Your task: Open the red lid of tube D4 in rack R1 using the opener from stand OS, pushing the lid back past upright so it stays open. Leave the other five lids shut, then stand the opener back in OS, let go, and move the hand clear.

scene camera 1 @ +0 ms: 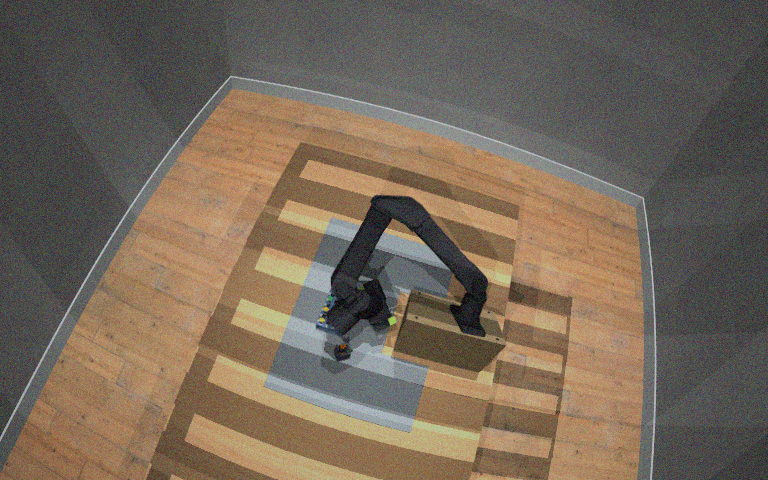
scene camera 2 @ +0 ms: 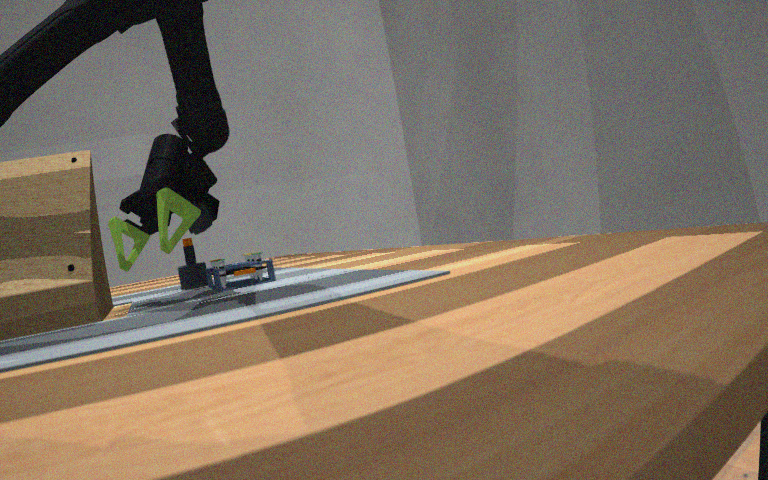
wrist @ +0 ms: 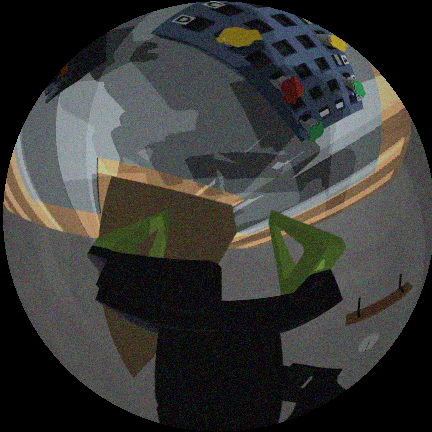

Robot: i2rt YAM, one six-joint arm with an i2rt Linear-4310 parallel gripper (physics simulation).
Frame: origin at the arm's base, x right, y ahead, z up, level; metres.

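Where they show: gripper, between the fingertips: [scene camera 1: 385, 307] [scene camera 2: 143, 261] [wrist: 218, 215]; arm's base, origin of its link: [scene camera 1: 466, 321].
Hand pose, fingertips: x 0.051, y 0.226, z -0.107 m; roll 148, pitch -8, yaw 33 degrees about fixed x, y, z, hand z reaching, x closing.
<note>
Things, the pixels of their top centre, and the offset from my fingertips. Level surfaces: height alone.
- red lid, centre of its top: [wrist: 292, 88] dy +0.111, dx -0.027, dz -0.016 m
- orange-topped opener, centre of its top: [scene camera 2: 187, 238] [scene camera 1: 342, 345] dy +0.098, dx -0.160, dz +0.027 m
- mat, height of its surface: dz -0.058 m
- striped wooden table top, height of its surface: dz -0.061 m
The blue rack R1 [scene camera 2: 270, 271] [wrist: 205, 42] stands on the mat, mostly hidden under the arm in scene view 1. The red lid [wrist: 292, 90] of tube D4 looks down, in the row along the rack's near edge in the wrist view. Yellow lids [wrist: 239, 37] [wrist: 338, 43] and green lids [wrist: 315, 131] [wrist: 358, 89] show too; their exact tilt is hard to tell. The orange-topped opener [scene camera 1: 342, 347] [scene camera 2: 188, 243] stands upright in dark stand OS [scene camera 2: 192, 276], beside the rack. My gripper [scene camera 2: 147, 260] [wrist: 218, 215] is open and empty, above the mat between rack and wooden block.
The large wooden block [scene camera 1: 441, 342] [scene camera 2: 45, 237] [wrist: 170, 220] stands beside the mat [scene camera 1: 339, 396] [scene camera 2: 339, 281], under the arm's base. It is close to my gripper's fingers in scene view 2. The mat lies on the striped wooden table top [scene camera 2: 453, 367].
</note>
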